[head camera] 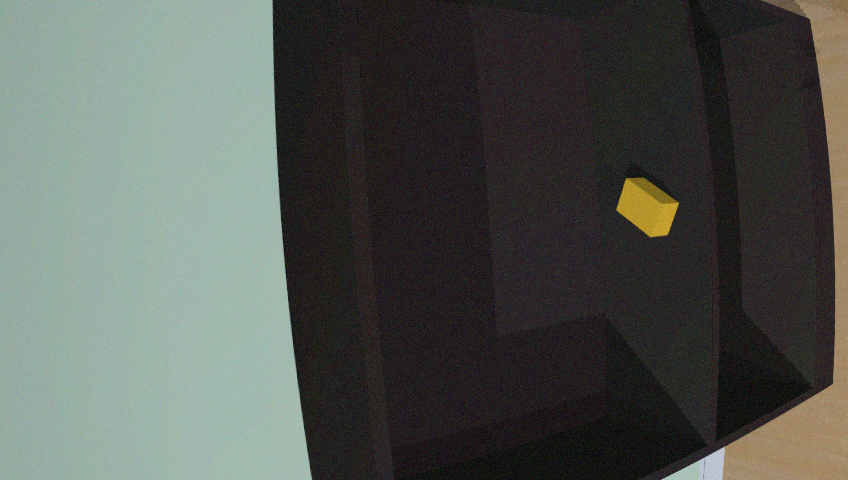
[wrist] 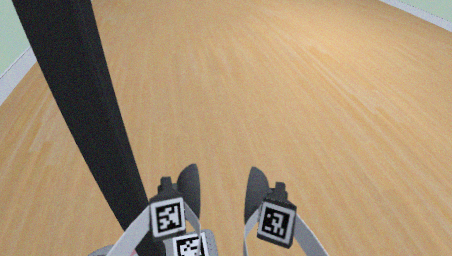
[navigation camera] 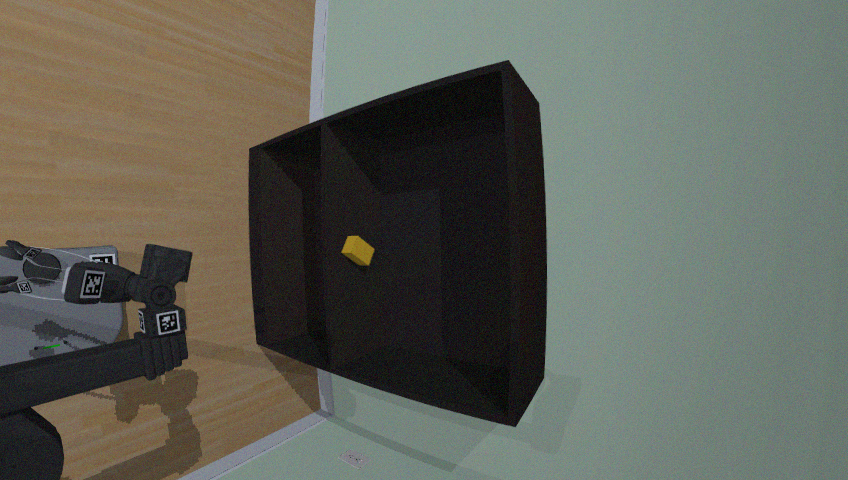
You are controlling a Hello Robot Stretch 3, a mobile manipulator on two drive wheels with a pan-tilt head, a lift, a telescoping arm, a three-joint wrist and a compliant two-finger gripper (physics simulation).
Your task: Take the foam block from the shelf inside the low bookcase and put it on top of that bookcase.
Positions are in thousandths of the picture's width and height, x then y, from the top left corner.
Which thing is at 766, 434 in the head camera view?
A yellow foam block.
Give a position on a dark low bookcase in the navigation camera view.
547, 441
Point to my gripper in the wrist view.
At 492, 725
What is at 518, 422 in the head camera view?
A dark low bookcase.
